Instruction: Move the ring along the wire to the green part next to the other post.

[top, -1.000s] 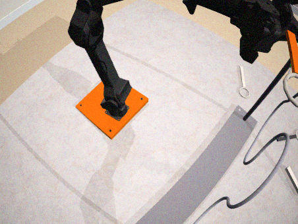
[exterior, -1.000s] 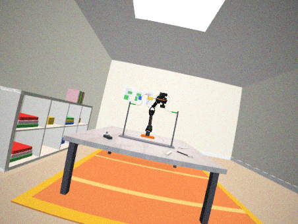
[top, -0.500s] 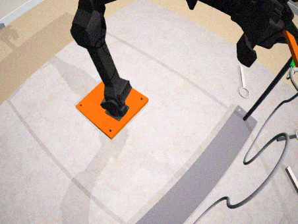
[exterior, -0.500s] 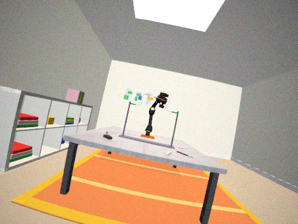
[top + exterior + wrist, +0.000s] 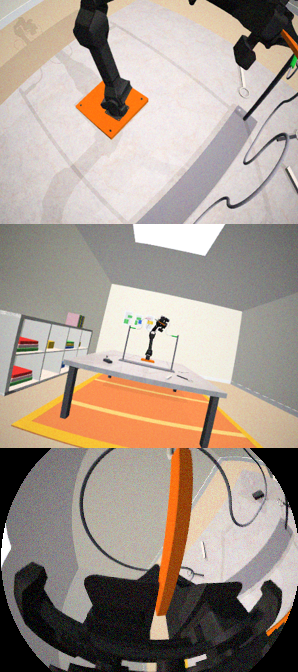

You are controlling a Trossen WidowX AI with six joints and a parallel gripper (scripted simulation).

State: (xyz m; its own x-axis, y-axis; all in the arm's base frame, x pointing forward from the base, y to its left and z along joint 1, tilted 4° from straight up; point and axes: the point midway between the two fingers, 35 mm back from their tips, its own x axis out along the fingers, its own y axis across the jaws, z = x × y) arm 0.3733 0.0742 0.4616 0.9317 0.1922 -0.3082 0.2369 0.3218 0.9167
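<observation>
Now: the ring tool with orange handle 80 mm to the right of my gripper tip, 30 mm above it and 20 mm behind it. Round my gripper tip: ring tool (490 mm below, 310 mm to the left, 10 mm behind); white block (490 mm below, 370 mm ahead, 20 mm to the left).
</observation>
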